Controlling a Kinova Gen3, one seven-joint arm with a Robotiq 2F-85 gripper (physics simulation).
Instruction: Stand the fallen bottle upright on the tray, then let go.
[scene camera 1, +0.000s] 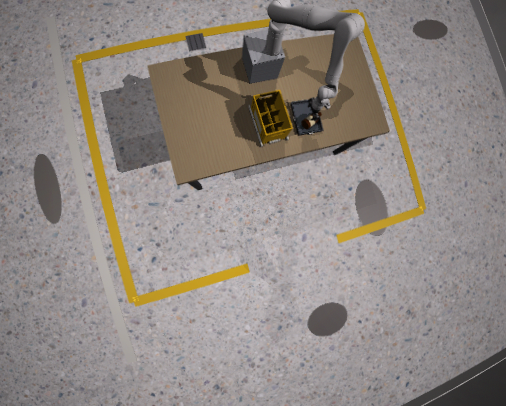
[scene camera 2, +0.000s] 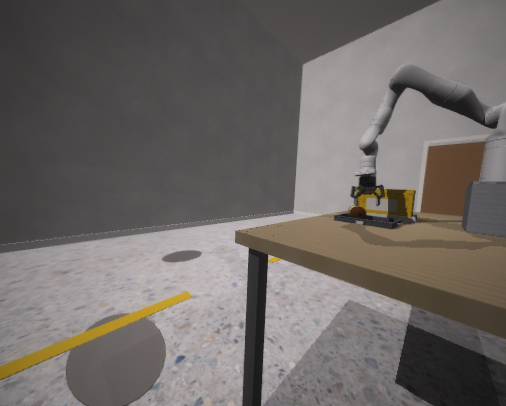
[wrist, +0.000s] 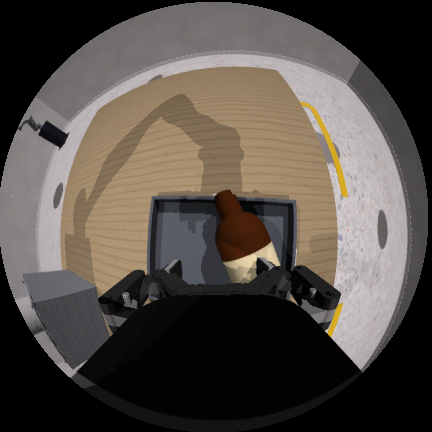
Labels:
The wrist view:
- my gripper: 218, 267
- brown bottle: 240, 237

